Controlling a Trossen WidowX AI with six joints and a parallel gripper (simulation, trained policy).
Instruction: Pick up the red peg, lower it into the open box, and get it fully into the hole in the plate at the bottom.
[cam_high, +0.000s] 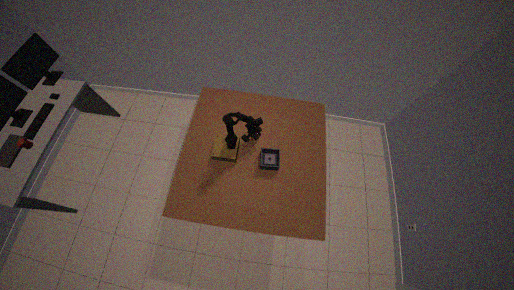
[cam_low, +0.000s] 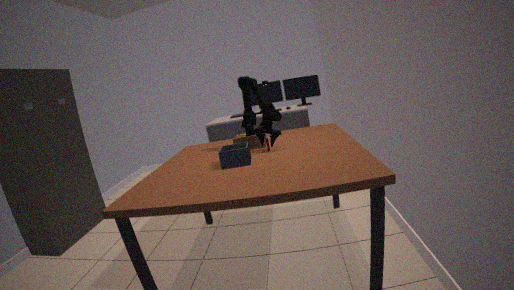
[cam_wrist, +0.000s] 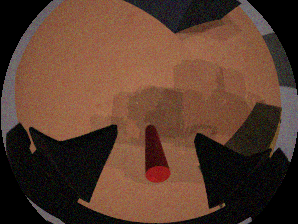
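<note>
Now: the red peg 1 cm to the left of my gripper tip and 1 cm above it. The rest, counted from my gripper tip: plate: 19 cm to the right, 15 cm ahead, 1 cm above; dark box: 19 cm to the right, 15 cm ahead, 1 cm below.
</note>
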